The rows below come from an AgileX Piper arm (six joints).
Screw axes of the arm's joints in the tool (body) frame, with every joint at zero. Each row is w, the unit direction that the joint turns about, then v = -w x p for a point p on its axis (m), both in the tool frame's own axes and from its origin. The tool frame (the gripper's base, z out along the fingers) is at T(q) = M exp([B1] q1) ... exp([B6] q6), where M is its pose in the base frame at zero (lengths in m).
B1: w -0.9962 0 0.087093 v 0.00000 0.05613 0.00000
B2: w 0 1 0 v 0.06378 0.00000 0.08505
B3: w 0 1 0 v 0.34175 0.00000 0.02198
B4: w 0 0 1 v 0.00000 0.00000 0.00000
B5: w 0 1 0 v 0.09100 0.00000 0.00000
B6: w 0 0 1 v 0.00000 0.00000 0.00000
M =
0.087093 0 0.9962 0.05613
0 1 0 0.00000
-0.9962 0 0.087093 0.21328
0 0 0 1
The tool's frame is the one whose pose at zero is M.
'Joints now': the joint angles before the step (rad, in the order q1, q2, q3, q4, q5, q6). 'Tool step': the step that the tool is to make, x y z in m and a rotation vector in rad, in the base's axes. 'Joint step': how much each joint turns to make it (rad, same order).
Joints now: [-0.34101, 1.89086, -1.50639, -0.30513, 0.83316, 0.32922]
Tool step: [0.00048, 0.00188, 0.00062, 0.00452, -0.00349, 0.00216]
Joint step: [0.00381, -0.00176, -0.00002, 0.00567, -0.00001, 0.00000]
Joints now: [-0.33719, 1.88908, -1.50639, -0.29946, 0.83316, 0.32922]
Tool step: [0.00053, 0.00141, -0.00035, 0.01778, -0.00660, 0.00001]
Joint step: [-0.00001, 0.00002, -0.00003, 0.02288, -0.00190, -0.00705]
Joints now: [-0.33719, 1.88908, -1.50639, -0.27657, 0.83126, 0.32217]
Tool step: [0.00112, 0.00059, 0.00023, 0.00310, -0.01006, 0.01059]
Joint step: [0.00001, -0.00001, 0.00001, 0.01143, -0.01136, -0.01258]
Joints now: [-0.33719, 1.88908, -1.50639, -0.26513, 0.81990, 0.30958]
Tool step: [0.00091, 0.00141, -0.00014, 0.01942, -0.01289, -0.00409]
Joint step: [0.00000, 0.00001, -0.00002, 0.02388, -0.00621, -0.00157]
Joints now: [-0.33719, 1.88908, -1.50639, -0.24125, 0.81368, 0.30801]
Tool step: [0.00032, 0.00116, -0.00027, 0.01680, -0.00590, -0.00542]
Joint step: [0.00001, 0.00000, 0.00000, 0.01861, -0.00001, 0.00001]
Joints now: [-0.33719, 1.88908, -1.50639, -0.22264, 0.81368, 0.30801]
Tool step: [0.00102, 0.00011, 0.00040, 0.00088, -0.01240, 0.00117]
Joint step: [0.00000, 0.00000, 0.00001, 0.00438, -0.01170, 0.00000]
